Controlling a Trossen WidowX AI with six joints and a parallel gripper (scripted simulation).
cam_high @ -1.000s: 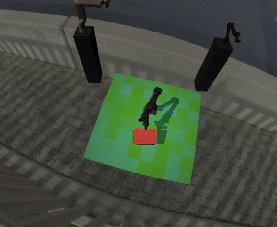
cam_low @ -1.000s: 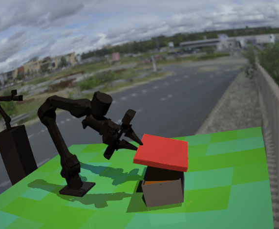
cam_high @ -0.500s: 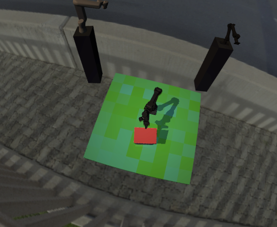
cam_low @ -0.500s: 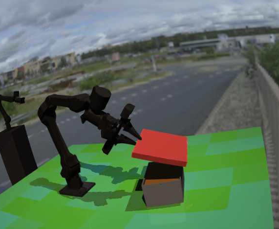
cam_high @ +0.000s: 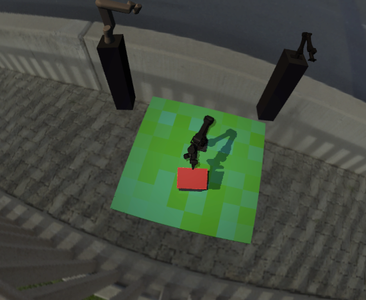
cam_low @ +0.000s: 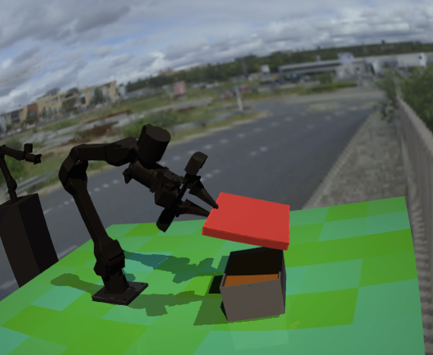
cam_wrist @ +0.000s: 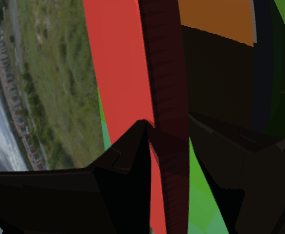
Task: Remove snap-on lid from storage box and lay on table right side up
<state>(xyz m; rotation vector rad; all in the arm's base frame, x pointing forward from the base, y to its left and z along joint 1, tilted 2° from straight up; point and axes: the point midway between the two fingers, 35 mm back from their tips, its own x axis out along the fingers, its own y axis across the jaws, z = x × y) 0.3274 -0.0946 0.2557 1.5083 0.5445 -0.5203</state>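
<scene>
Right now my gripper tip is 70 mm short of the red lid and 20 mm above it. From my gripper tip the other things lie so: grey storage box: 190 mm below, 60 mm ahead.
</scene>
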